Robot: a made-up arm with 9 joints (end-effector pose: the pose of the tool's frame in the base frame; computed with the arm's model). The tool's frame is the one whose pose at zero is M.
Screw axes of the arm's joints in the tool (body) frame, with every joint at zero. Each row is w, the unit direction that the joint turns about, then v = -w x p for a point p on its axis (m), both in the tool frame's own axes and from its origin. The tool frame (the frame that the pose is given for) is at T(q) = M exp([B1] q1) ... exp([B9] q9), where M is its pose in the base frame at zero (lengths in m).
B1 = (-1, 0, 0, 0, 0.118, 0.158)
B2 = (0, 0, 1, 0.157, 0.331, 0)
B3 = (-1, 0, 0, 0, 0.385, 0.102)
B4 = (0, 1, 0, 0.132, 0, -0.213)
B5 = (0, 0, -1, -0.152, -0.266, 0)
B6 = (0, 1, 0, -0.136, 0, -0.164)
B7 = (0, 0, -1, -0.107, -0.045, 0)
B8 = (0, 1, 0, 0.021, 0, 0.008)
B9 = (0, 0, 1, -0.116, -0.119, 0)
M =
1 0 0 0.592
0 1 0 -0.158
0 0 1 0.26
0 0 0 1
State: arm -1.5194 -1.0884 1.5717 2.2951 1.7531 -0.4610 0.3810 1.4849 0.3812
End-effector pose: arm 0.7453 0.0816 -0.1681 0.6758 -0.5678 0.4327 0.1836
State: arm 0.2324 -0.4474 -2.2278 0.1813 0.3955 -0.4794 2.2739 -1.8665 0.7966
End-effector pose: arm 0.3174 -0.4495 -0.1479 -0.0304 0.4904 -0.4630 0.7377
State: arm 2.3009 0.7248 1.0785 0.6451 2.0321 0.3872 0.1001 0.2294 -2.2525
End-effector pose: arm -0.1637 0.1068 0.0519 -0.4314 0.8904 0.1449 0.0039
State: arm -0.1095 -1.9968 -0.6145 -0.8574 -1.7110 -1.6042 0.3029 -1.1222 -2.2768
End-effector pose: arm -0.0787 0.2009 0.5500 0.7304 -0.6451 0.0771 0.2106
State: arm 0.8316 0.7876 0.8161 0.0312 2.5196 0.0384 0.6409 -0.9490 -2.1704
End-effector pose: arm -0.3147 0.1063 0.0837 -0.5436 0.6176 0.2910 0.4883
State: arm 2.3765 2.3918 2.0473 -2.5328 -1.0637 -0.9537 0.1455 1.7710 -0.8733
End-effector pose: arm 0.4517 -0.3902 0.7196 0.5572 0.0393 0.8082 0.1863
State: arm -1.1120 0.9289 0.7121 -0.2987 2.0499 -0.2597 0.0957 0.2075 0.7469
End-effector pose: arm -0.0173 -0.0656 -0.0250 0.4589 -0.2474 -0.3502 0.7782
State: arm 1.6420 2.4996 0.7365 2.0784 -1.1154 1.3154 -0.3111 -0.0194 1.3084
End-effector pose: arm 0.3155 -0.2067 0.0849 0.0515 -0.5937 0.7676 0.2360
